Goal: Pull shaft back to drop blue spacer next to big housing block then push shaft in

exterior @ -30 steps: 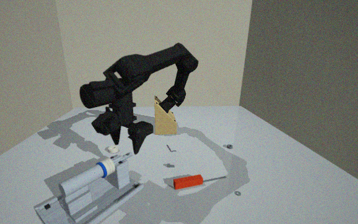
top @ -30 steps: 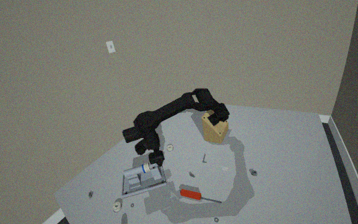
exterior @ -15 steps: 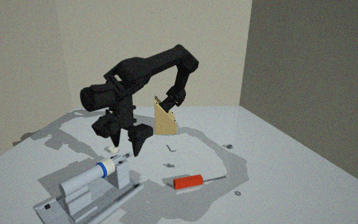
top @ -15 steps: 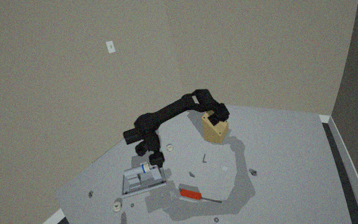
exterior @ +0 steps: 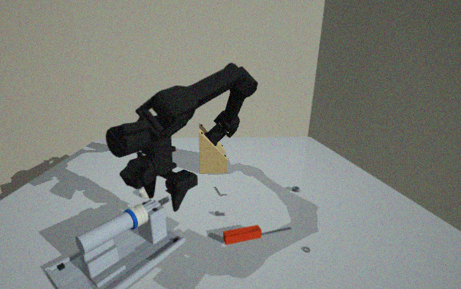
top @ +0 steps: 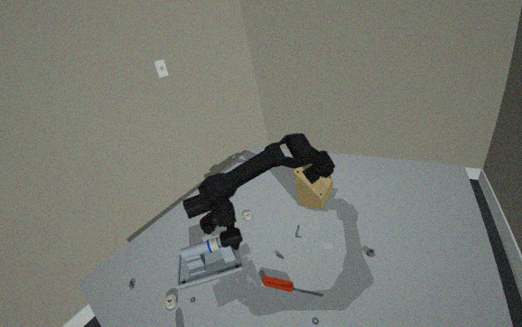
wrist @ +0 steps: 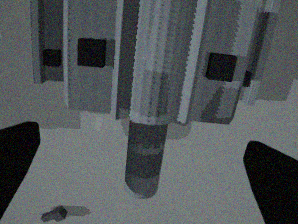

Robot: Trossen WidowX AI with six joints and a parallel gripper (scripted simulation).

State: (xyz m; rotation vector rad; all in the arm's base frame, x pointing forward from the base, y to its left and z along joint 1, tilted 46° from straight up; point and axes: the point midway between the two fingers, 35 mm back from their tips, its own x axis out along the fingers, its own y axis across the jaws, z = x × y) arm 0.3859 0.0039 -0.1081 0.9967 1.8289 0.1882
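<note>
Now: the grey shaft 4 cm ahead of my gripper tip, 3 cm to the right of it and 1 cm above it. Also, from my gripper tip: grey fixture: 10 cm ahead, 7 cm to the right, 2 cm below; blue spacer: 7 cm ahead, 5 cm to the right, 1 cm above; cream spacer: 6 cm ahead, 4 cm to the right, 1 cm above.
</note>
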